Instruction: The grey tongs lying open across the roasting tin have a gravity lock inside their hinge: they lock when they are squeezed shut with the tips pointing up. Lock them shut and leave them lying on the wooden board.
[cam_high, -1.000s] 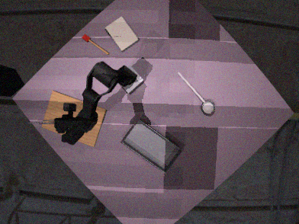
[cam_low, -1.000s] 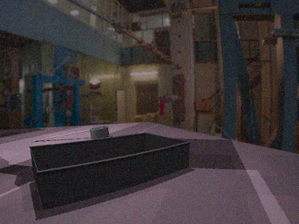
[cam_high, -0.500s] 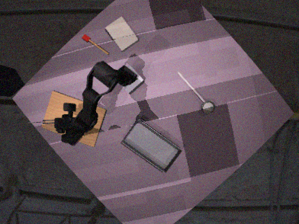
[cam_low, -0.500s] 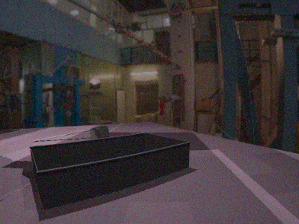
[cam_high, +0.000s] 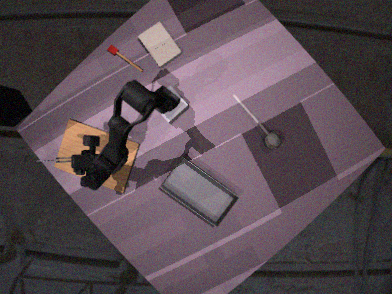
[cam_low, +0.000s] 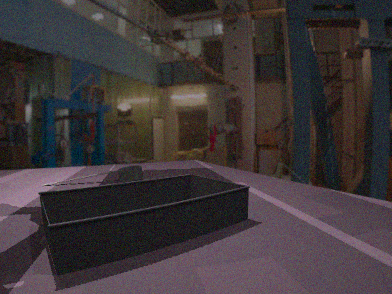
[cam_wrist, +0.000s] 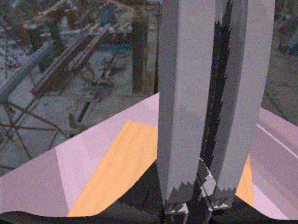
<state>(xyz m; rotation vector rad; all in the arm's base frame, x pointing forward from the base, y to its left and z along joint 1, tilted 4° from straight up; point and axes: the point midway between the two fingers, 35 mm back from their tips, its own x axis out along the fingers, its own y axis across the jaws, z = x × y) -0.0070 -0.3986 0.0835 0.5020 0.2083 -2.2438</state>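
Now: the wooden board 17 cm below my gripper tip. Also, from my gripper tip: roasting tin (41 cm ahead, 30 cm to the left, 14 cm below); then pale flat block (54 cm to the left, 23 cm behind, 16 cm below).
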